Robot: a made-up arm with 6 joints.
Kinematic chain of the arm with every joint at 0, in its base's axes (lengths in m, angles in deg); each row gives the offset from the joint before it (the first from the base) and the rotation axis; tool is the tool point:
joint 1: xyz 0 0 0.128 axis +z
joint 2: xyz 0 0 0 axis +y
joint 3: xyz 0 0 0.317 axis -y
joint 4: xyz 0 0 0 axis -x
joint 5: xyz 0.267 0 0 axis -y
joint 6: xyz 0 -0.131 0 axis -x
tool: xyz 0 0 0
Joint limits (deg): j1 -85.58..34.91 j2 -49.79..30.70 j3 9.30..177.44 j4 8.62..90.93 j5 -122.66..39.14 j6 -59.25..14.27
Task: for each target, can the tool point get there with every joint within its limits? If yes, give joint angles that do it. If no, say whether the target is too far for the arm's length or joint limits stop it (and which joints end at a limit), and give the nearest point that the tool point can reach.
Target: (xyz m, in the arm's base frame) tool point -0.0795 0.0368 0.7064
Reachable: yes | joints -58.85 -23.72 31.03 68.05 -23.59 -4.45
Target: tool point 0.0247 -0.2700 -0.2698
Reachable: no: joint limits stop it (at a limit: joint 1, joint 2, joint 3) | nearest point -0.2436 -0.2394 0.0565 | short by 0.424 m
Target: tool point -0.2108 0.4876 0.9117
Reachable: no: too far | nearest point -0.1368 0.3164 0.6366 | short by 0.332 m
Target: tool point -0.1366 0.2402 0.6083
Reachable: yes | joints -66.30 -5.20 115.44 77.42 -109.29 -33.48
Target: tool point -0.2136 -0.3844 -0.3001
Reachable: no: joint limits stop it (at a limit: joint 1, joint 2, joint 3) | nearest point -0.2409 -0.2511 0.0606 | short by 0.386 m
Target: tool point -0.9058 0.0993 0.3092
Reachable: no: too far | nearest point -0.5361 0.0588 0.3222 | short by 0.372 m
